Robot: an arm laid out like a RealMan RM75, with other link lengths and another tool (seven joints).
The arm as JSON. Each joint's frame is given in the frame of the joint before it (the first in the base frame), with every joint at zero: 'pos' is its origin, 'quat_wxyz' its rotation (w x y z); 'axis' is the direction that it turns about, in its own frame. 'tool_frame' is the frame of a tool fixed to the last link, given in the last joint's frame.
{
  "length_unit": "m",
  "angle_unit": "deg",
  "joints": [
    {
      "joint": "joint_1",
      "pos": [
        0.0,
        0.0,
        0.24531
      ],
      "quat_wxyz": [
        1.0,
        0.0,
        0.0,
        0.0
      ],
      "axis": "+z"
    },
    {
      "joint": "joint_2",
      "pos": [
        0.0,
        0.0,
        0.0
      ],
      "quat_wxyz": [
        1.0,
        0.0,
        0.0,
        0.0
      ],
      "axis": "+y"
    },
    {
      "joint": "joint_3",
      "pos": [
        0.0,
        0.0,
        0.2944
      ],
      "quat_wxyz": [
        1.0,
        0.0,
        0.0,
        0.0
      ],
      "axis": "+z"
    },
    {
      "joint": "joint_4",
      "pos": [
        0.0,
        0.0,
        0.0
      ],
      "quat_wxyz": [
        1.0,
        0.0,
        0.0,
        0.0
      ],
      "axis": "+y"
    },
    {
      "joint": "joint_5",
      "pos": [
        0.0,
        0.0,
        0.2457
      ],
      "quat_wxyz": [
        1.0,
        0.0,
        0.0,
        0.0
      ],
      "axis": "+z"
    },
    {
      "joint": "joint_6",
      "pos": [
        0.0,
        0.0,
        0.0
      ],
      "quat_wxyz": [
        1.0,
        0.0,
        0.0,
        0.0
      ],
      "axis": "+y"
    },
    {
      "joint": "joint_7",
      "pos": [
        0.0,
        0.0,
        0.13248
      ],
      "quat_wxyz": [
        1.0,
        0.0,
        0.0,
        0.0
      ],
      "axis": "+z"
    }
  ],
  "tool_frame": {
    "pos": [
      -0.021,
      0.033,
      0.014
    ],
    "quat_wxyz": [
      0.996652,
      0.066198,
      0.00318,
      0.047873
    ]
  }
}
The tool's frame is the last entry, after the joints.
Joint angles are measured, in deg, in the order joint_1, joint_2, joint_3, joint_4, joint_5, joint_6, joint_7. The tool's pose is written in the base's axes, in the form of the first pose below.
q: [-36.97, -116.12, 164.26, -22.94, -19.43, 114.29, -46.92]
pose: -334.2 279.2 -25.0; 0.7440 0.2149 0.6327; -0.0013 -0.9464 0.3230; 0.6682 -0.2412 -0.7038
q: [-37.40, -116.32, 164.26, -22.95, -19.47, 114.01, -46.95]
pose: -331.7 281.7 -26.7; 0.7443 0.2107 0.6338; -0.0047 -0.9473 0.3204; 0.6678 -0.2414 -0.7041
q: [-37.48, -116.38, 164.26, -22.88, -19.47, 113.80, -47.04]
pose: -331.2 282.2 -27.6; 0.7447 0.2119 0.6329; -0.0031 -0.9472 0.3208; 0.6674 -0.2408 -0.7047
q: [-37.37, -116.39, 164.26, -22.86, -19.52, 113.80, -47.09]
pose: -331.6 281.7 -27.7; 0.7440 0.2146 0.6328; -0.0011 -0.9466 0.3223; 0.6682 -0.2405 -0.7040
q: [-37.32, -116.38, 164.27, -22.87, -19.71, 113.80, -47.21]
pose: -331.6 281.7 -27.4; 0.7428 0.2175 0.6332; -0.0002 -0.9457 0.3250; 0.6695 -0.2415 -0.7024
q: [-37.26, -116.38, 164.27, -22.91, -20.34, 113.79, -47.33]
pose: -331.3 282.6 -26.8; 0.7392 0.2223 0.6358; -0.0031 -0.9428 0.3332; 0.6735 -0.2483 -0.6962
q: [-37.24, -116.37, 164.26, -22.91, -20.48, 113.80, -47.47]
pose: -331.2 282.7 -26.5; 0.7379 0.2249 0.6363; -0.0019 -0.9422 0.3351; 0.6749 -0.2485 -0.6948
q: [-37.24, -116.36, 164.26, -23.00, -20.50, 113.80, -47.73]
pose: -331.3 282.8 -26.1; 0.7382 0.2282 0.6348; 0.0021 -0.9418 0.3362; 0.6746 -0.2468 -0.6957
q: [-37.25, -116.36, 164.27, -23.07, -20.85, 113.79, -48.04]
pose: -330.9 283.5 -25.6; 0.7361 0.2332 0.6354; 0.0039 -0.9402 0.3405; 0.6769 -0.2482 -0.6930
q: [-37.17, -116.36, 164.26, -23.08, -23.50, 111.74, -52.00]
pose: -329.6 290.6 -24.2; 0.7237 0.3069 0.6181; 0.0535 -0.9179 0.3931; 0.6880 -0.2515 -0.6807
